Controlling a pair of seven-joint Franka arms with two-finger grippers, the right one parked.
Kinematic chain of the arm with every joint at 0, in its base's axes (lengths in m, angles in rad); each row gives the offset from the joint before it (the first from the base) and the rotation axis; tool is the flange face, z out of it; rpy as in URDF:
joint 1: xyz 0 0 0.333 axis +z
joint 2: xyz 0 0 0 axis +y
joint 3: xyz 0 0 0.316 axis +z
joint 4: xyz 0.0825 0 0 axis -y
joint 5: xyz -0.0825 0 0.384 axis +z
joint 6: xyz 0 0 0 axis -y
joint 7: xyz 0.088 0 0 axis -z
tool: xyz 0 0 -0.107 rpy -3.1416 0 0
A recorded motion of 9 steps. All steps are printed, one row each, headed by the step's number.
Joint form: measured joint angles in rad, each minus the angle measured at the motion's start. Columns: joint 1, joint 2, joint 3, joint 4, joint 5, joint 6, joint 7.
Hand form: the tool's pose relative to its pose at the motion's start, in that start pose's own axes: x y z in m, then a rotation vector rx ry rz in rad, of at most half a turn. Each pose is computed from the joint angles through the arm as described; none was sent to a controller.
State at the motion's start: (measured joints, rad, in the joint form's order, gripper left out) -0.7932 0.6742 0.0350 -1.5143 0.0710 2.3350 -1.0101
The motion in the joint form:
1: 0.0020 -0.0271 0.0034 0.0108 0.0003 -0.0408 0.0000
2: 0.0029 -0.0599 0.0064 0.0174 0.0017 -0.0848 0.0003
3: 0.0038 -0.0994 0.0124 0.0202 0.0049 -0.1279 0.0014
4: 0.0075 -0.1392 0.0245 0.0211 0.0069 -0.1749 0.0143
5: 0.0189 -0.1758 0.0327 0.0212 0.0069 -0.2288 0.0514
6: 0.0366 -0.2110 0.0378 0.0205 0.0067 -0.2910 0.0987
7: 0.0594 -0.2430 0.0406 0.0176 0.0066 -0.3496 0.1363
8: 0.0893 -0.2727 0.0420 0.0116 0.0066 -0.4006 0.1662
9: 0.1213 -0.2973 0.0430 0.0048 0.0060 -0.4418 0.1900
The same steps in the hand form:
1: 0.0061 -0.0006 -0.0200 0.0051 0.0016 -0.0068
2: 0.0106 -0.0021 -0.0422 0.0115 0.0025 -0.0117
3: 0.0161 -0.0058 -0.0676 0.0167 0.0079 -0.0176
4: 0.0250 -0.0144 -0.0918 0.0286 0.0120 -0.0205
5: 0.0347 -0.0267 -0.1124 0.0479 0.0057 -0.0052
6: 0.0449 -0.0423 -0.1308 0.0743 -0.0098 0.0161
7: 0.0554 -0.0599 -0.1462 0.1007 -0.0288 0.0249
8: 0.0677 -0.0805 -0.1590 0.1246 -0.0479 0.0205
9: 0.0802 -0.1015 -0.1686 0.1443 -0.0658 0.0086

